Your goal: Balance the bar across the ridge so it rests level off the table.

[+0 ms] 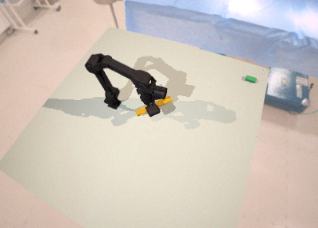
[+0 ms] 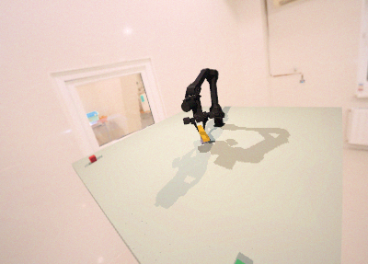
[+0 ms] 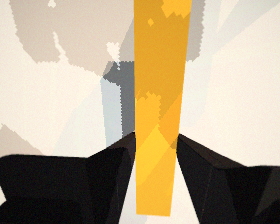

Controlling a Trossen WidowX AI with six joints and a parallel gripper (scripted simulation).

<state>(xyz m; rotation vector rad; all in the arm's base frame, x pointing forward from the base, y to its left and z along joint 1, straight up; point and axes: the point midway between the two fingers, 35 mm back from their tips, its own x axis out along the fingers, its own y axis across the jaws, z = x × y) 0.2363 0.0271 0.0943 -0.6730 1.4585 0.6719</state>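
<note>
My gripper tip is 20 mm to the right of the bar and 20 mm short of it. From my gripper tip the other things lie so: small red block 530 mm to the right, 500 mm ahead, 40 mm below; then small green block 500 mm ahead, 470 mm to the left, 50 mm below.
</note>
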